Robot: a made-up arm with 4 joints.
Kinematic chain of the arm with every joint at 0, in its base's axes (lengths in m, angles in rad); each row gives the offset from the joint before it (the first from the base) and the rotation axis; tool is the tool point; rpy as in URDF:
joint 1: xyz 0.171 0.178 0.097 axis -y
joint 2: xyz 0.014 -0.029 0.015 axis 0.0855 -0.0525 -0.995
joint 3: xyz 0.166 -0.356 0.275 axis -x
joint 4: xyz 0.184 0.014 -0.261 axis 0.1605 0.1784 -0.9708
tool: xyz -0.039 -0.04 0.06 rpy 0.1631 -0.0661 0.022
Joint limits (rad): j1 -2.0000..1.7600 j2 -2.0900..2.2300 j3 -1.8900..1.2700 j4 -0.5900..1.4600
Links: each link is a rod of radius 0.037 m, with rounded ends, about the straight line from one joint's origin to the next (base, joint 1, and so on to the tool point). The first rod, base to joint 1, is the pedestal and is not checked.
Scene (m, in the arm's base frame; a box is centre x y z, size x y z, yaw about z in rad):
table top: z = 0
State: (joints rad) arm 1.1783 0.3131 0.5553 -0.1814
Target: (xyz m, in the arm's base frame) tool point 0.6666 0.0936 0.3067
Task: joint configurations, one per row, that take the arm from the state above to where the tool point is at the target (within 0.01 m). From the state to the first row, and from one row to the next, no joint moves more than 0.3 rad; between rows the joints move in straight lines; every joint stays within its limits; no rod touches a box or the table.
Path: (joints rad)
1: 0.9405 0.0350 0.4472 -0.1815
2: 0.7027 -0.2432 0.3391 -0.1816
3: 0.4649 -0.5213 0.2310 -0.1817
4: 0.2271 -0.7995 0.1229 -0.1817

